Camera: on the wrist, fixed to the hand. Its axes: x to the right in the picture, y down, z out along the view.
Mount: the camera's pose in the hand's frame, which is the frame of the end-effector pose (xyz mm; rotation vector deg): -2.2 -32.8 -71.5 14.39 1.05 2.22
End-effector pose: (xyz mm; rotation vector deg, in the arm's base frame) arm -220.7 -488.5 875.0 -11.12 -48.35 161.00
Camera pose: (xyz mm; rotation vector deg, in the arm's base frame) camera -200.5 -424.3 834.2 -11.36 -27.56 166.79
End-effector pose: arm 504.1 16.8 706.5 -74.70 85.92 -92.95
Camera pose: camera 446.5 54.4 744.7 -64.04 73.04 -99.54
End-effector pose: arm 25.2 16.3 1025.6 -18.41 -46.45 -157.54
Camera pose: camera 7.5 3.6 950.0 -14.76 -64.03 -147.40
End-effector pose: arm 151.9 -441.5 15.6 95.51 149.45 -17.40
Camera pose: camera 128.9 -443.9 90.8 -95.63 -140.57 34.16
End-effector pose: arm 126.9 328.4 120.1 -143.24 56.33 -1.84
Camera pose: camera 133.3 322.3 198.3 -129.21 55.59 -8.99
